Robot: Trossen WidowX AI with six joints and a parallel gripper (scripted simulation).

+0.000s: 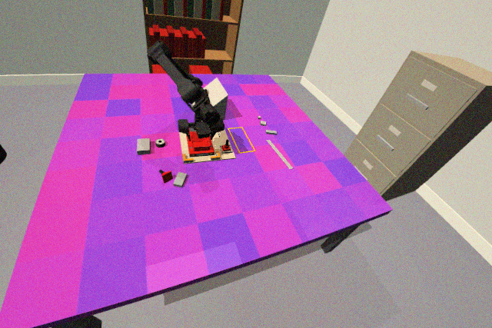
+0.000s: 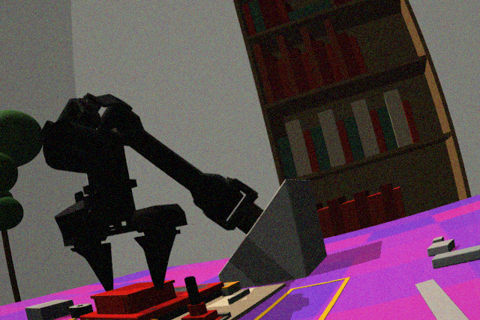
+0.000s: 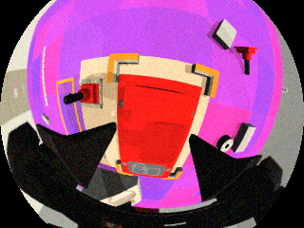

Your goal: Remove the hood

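Now: the hood 1 cm below my gripper tip. Round my gripper tip: long grey bar (37 cm to the left, 8 cm ahead, 4 cm below); black wheel (17 cm to the right, 4 cm below, 4 cm behind).
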